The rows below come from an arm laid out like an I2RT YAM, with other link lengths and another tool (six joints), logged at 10 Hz.
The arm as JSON. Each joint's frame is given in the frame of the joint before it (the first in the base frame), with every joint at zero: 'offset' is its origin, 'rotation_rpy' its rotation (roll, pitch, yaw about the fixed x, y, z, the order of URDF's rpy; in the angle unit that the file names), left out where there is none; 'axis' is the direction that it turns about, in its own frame. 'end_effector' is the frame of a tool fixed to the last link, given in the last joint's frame.
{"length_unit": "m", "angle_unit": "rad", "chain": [
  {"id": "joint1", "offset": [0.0, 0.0, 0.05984], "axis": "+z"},
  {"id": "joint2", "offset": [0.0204, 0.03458, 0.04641], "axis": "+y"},
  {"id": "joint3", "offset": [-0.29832, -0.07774, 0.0], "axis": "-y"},
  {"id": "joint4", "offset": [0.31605, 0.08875, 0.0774], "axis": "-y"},
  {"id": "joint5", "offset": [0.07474, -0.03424, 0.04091], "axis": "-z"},
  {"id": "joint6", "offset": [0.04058, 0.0, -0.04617], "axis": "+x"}
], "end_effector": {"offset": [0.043, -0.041, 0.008], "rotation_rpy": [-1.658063, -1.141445, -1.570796]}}
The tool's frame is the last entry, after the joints.
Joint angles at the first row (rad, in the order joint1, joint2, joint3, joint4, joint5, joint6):
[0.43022 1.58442 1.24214 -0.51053 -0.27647 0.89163]
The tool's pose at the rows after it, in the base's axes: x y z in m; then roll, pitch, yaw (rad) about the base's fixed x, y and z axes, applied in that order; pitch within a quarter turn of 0, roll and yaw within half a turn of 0:
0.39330 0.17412 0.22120 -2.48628 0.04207 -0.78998
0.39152 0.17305 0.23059 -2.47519 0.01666 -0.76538
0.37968 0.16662 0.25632 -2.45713 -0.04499 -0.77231
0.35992 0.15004 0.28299 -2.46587 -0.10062 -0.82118
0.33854 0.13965 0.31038 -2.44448 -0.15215 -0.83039
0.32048 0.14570 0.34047 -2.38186 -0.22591 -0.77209
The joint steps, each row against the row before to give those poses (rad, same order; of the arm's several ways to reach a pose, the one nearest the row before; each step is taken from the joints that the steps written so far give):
[-0.02148 0.00479 -0.00780 -0.00646 -0.00180 -0.00390]
[0.00117 -0.01816 0.00635 -0.01334 -0.00018 -0.03138]
[0.00878 -0.06672 0.00300 -0.03536 0.04781 -0.02259]
[-0.00151 -0.08406 0.00044 -0.07377 0.07309 -0.00254]
[0.00870 -0.08653 0.00069 -0.05326 0.04077 -0.01866]
[0.04422 -0.06985 0.01342 -0.00757 0.01519 -0.05498]

